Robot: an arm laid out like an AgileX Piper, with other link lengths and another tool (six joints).
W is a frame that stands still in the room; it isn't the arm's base.
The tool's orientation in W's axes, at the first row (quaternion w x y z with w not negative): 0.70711, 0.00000, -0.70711, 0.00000
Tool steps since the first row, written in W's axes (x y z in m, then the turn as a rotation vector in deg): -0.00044, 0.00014, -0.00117, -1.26, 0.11, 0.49; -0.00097, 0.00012, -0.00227, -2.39, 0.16, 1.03; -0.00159, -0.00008, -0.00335, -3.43, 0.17, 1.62; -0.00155, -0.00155, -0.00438, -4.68, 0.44, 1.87; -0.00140, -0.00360, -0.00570, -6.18, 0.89, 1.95; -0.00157, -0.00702, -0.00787, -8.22, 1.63, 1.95; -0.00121, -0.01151, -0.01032, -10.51, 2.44, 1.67; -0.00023, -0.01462, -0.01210, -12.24, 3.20, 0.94; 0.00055, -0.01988, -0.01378, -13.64, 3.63, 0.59; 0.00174, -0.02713, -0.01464, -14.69, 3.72, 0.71
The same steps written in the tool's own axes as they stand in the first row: -0.00117, 0.00014, 0.00044, 0.49, 0.11, 1.26; -0.00227, 0.00012, 0.00097, 1.03, 0.16, 2.39; -0.00335, -0.00008, 0.00159, 1.62, 0.17, 3.43; -0.00438, -0.00155, 0.00155, 1.87, 0.44, 4.68; -0.00570, -0.00360, 0.00140, 1.95, 0.89, 6.18; -0.00787, -0.00702, 0.00157, 1.95, 1.63, 8.22; -0.01032, -0.01151, 0.00121, 1.67, 2.44, 10.51; -0.01210, -0.01462, 0.00023, 0.94, 3.20, 12.24; -0.01378, -0.01988, -0.00055, 0.59, 3.63, 13.64; -0.01464, -0.02713, -0.00174, 0.71, 3.72, 14.69
